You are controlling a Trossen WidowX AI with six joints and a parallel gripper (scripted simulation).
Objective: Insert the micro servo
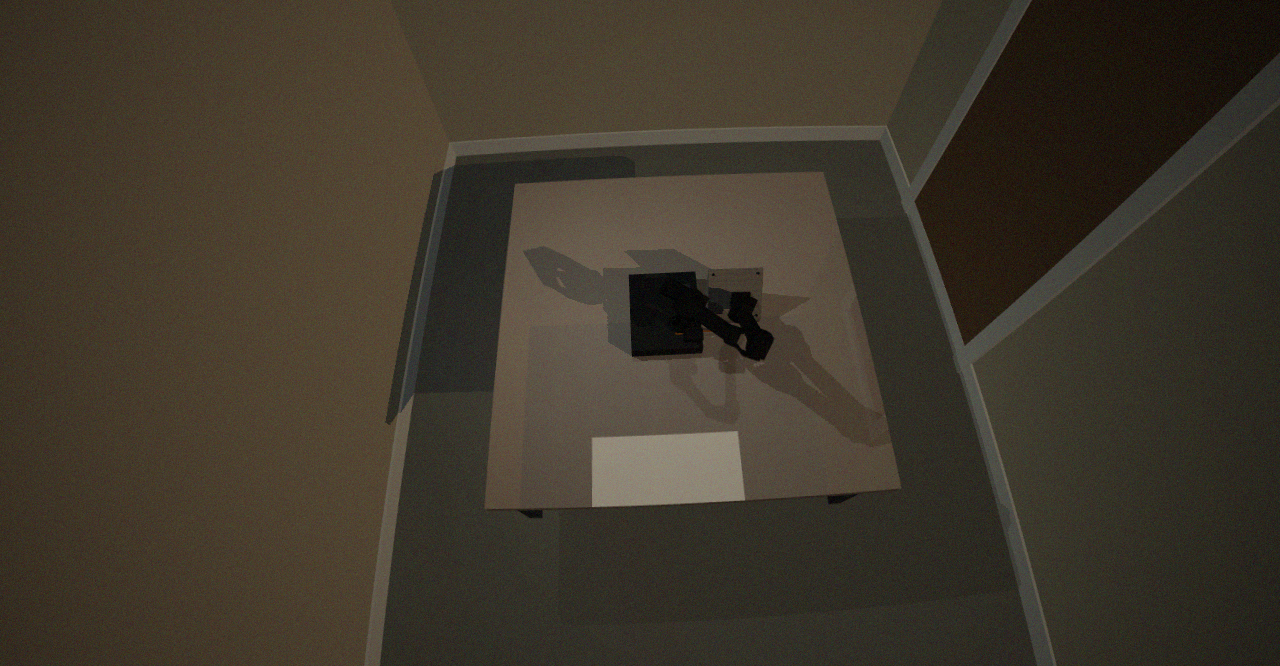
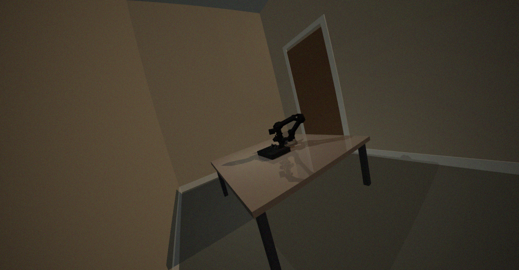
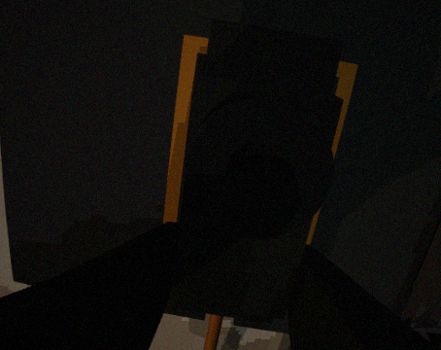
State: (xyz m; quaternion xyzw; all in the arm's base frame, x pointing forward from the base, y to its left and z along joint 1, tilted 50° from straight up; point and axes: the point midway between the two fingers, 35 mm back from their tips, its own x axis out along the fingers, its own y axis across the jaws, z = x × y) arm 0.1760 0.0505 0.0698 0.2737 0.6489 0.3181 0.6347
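The black robot deck lies 130 mm ahead of my gripper tip, 70 mm to the right of it and 40 mm below it.
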